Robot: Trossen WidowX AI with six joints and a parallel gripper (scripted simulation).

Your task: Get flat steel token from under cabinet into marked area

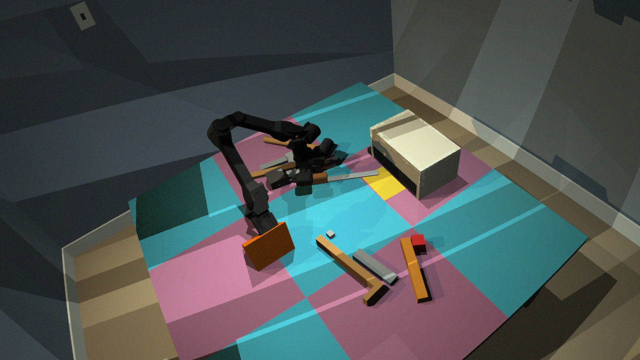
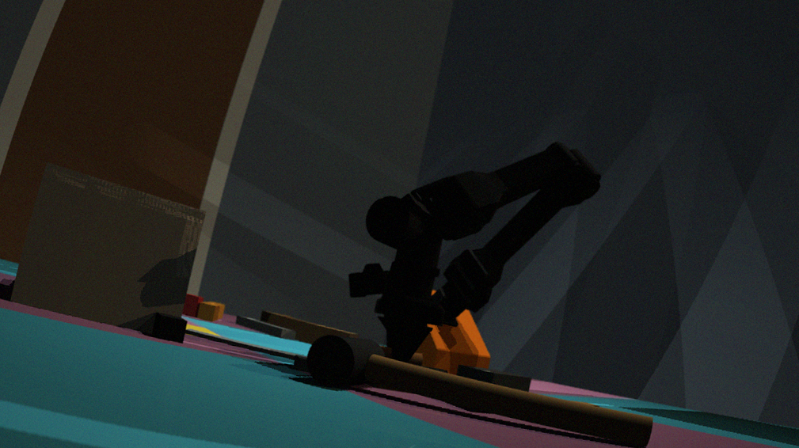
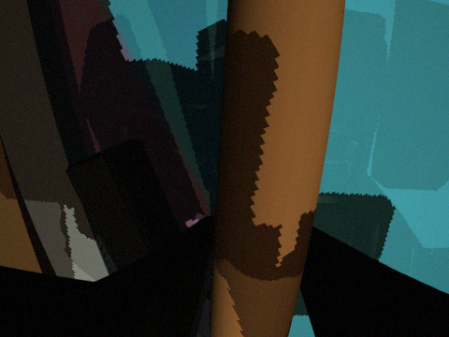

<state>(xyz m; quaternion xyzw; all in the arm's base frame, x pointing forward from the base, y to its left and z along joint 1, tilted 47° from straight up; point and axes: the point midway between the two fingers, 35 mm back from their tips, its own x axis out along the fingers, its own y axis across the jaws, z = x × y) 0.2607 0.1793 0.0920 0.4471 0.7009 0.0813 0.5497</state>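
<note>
The screwdriver is 5 cm to the left of my gripper tip and 3 cm behind it. From my gripper tip the other things lie so: long wooden stick 14 cm to the left, 4 cm behind; small grey cube 26 cm to the right, 8 cm behind; grey block 10 cm to the left, 9 cm behind, 1 cm above.
</note>
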